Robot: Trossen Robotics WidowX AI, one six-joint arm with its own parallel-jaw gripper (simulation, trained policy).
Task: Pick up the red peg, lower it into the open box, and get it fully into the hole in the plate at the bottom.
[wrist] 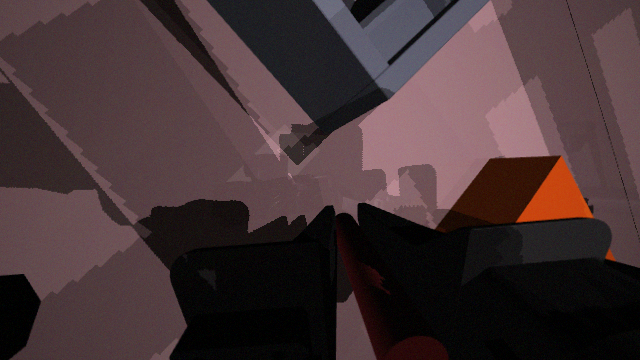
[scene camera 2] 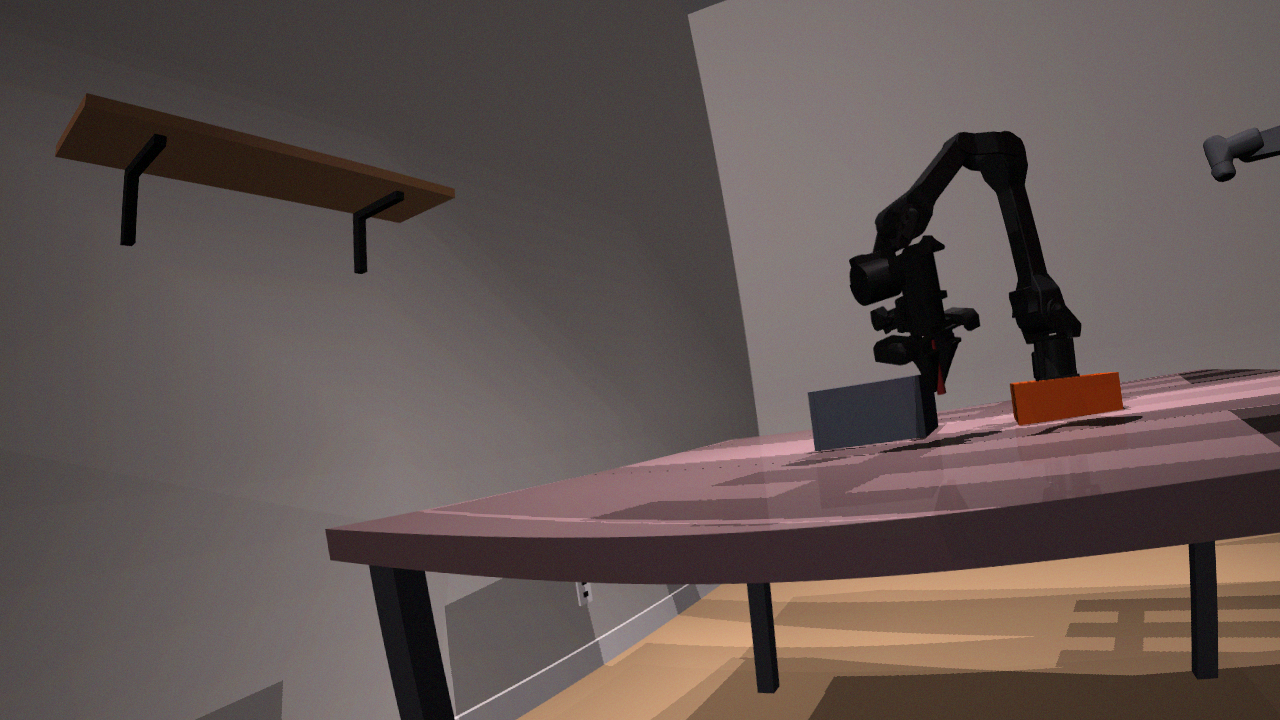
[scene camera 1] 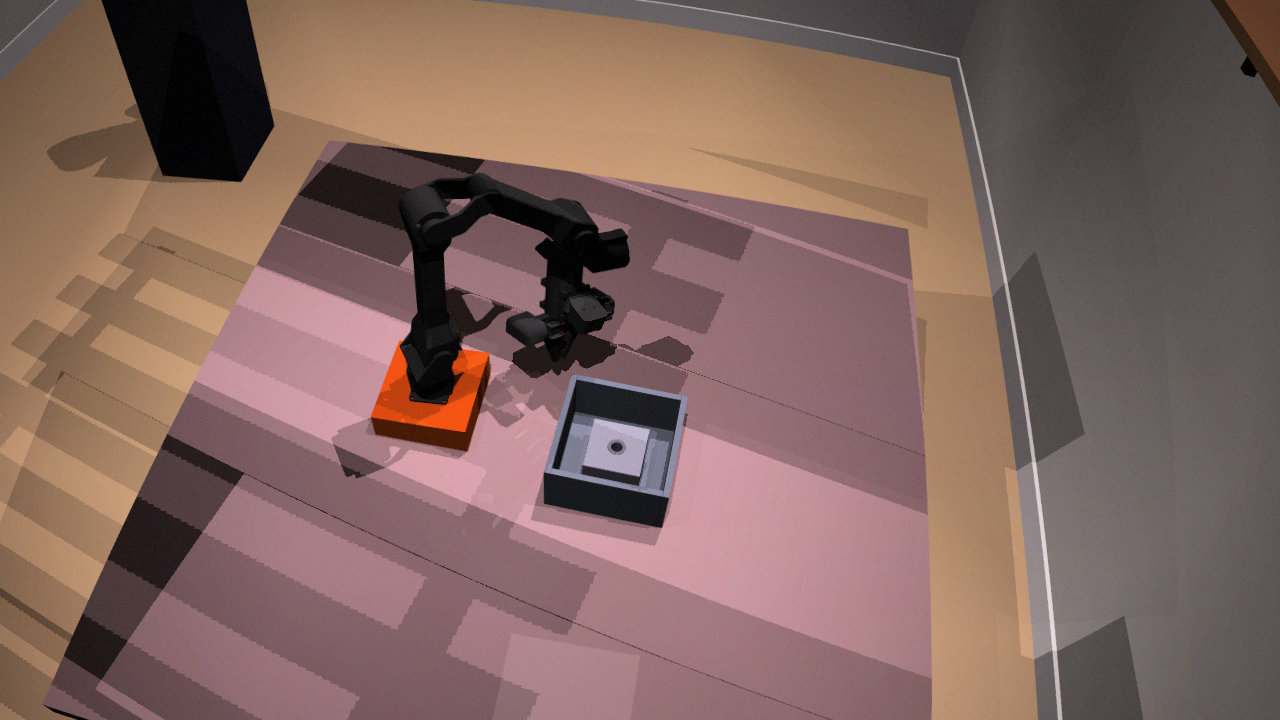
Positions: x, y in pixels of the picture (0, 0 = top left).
Labels:
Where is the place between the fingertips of my gripper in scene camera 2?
At 937, 389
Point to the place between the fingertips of my gripper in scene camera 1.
558, 359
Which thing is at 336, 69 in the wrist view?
A grey box.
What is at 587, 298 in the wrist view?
My gripper.

